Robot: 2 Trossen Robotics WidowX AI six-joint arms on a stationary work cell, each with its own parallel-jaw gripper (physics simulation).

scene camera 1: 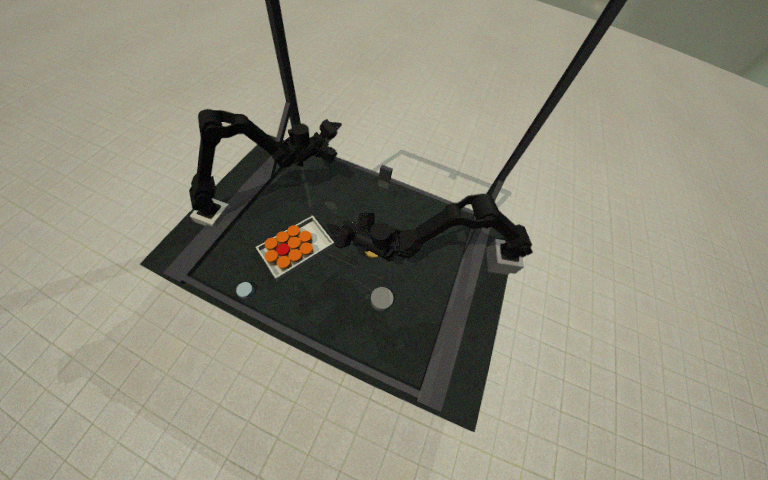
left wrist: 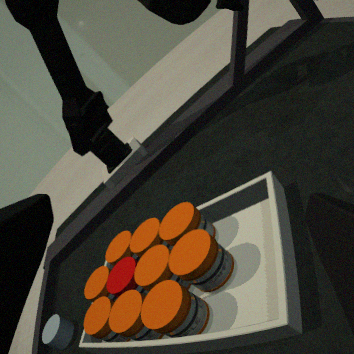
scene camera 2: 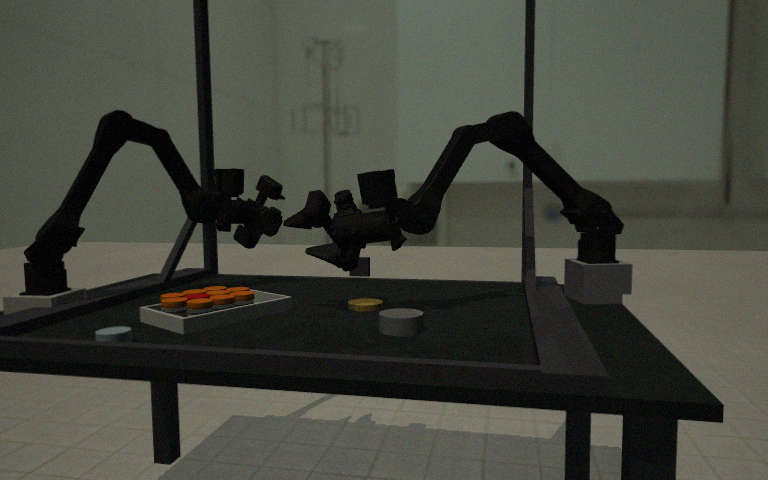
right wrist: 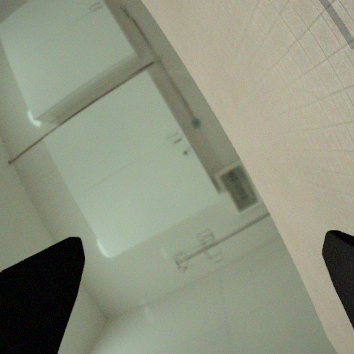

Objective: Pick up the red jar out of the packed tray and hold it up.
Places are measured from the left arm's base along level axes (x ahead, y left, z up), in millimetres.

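Pixels of known places: left gripper, fingertip midpoint: (scene camera 1: pixel 335 223) (left wrist: pixel 181 207) (scene camera 2: pixel 295 237); right gripper, fingertip midpoint: (right wrist: pixel 208 249); left arm's base at its link origin: (scene camera 1: pixel 509 252) (scene camera 2: pixel 597 261); right arm's base at its link origin: (scene camera 1: pixel 209 210) (left wrist: pixel 118 157) (scene camera 2: pixel 46 292).
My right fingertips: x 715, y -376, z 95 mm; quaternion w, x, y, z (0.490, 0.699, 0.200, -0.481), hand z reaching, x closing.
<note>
Ahead of a thing's pixels: the offset from my right fingertips to its top centre.
The red jar @[dx +85, dy +490, dz -129 mm] (scene camera 1: pixel 282 249) (scene camera 2: pixel 197 296) (left wrist: pixel 121 275) stands in the white tray @[dx +54, dy +458, dz -147 mm] (scene camera 1: pixel 321 236) (scene camera 2: pixel 164 320) (left wrist: pixel 287 250), closely surrounded by several orange-lidded jars @[dx +72, dy +412, dz -129 mm] (scene camera 1: pixel 293 230) @[dx +68, dy +537, dz -129 mm] (scene camera 2: pixel 199 304) @[dx +8, dy +473, dz -129 mm] (left wrist: pixel 165 305). Its lid shows; its body is hidden. My left gripper (scene camera 1: pixel 335 234) (scene camera 2: pixel 296 236) (left wrist: pixel 181 207) is open and empty, high above the table near the tray's bare end, pointing toward the left of the picture in scene camera 2. My right gripper (scene camera 1: pixel 336 139) (scene camera 2: pixel 271 208) (right wrist: pixel 208 249) is open and empty, raised over the far edge of the table, away from the tray.
A pale blue disc @[dx +171, dy +646, dz -151 mm] (scene camera 1: pixel 244 289) (scene camera 2: pixel 113 333) (left wrist: pixel 57 331) lies near the tray's near left corner. A grey cylinder @[dx -279, dy +599, dz -145 mm] (scene camera 1: pixel 381 298) (scene camera 2: pixel 400 322) and a yellow disc @[dx -224, dy +412, dz -163 mm] (scene camera 1: pixel 370 254) (scene camera 2: pixel 365 305) lie right of the tray. In scene camera 2 the two grippers are close together.
</note>
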